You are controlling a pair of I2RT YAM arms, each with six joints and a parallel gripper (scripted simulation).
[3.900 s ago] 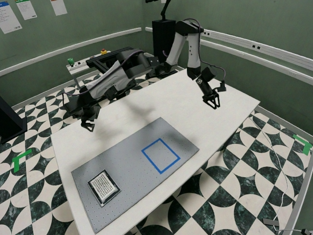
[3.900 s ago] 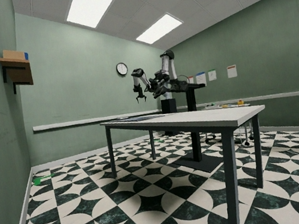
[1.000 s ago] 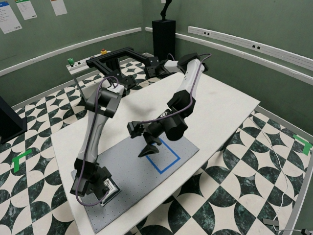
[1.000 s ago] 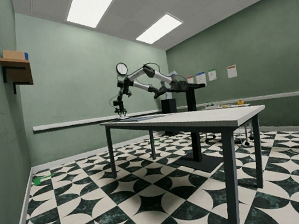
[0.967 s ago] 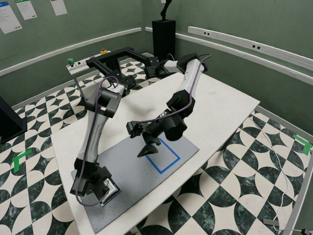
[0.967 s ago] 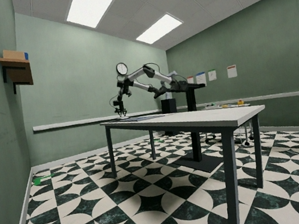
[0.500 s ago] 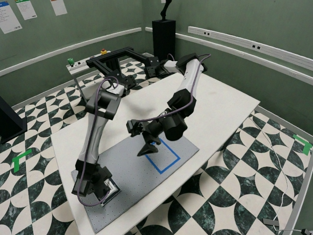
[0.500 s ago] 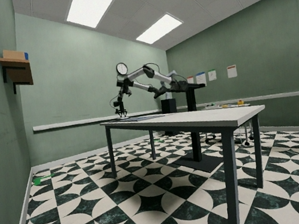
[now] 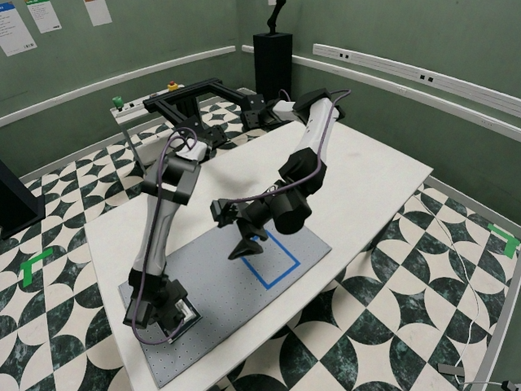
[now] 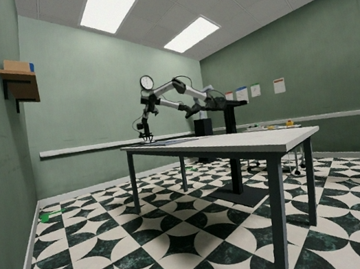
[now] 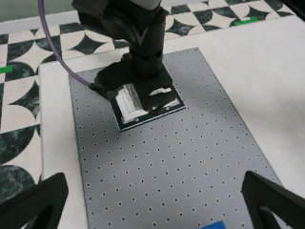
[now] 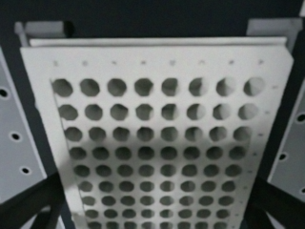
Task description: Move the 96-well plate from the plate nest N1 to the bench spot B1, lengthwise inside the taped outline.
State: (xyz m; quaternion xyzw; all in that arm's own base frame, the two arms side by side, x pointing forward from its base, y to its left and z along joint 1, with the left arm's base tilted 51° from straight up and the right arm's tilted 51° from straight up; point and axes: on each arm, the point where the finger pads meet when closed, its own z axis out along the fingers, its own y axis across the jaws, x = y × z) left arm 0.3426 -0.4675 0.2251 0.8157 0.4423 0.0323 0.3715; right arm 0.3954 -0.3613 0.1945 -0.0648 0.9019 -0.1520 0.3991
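My right gripper is now 1 cm short of the black plate nest and 2 cm above it. The rest, counted from my right hand: white 96-well plate: 1 cm ahead.
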